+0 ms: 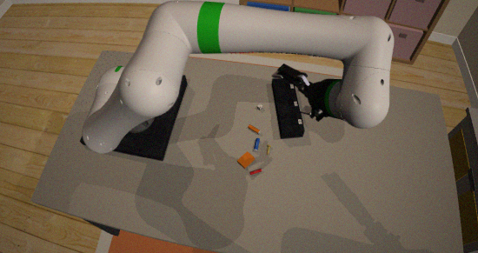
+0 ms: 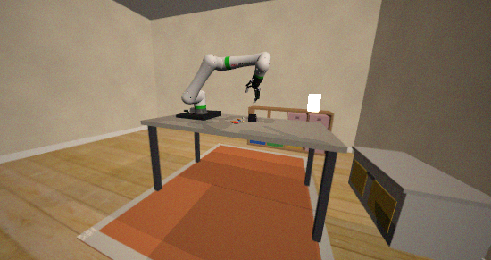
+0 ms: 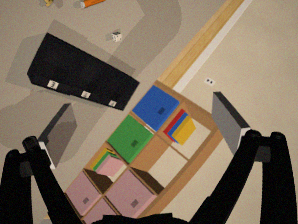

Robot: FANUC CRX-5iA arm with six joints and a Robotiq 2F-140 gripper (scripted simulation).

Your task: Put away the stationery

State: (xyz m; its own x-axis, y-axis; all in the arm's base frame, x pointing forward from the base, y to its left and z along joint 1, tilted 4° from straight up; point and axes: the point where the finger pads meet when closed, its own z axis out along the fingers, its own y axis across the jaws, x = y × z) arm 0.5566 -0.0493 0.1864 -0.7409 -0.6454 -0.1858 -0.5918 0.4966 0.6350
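The long black bin is 20 mm ahead of my hand, 100 mm to the left of it and 220 mm below it. The rest, counted from my hand: orange marker (110 mm behind, 10 mm to the left, 240 mm below); blue cylinder (100 mm behind, 60 mm to the right, 240 mm below); small yellow piece (60 mm behind, 70 mm to the right, 240 mm below).
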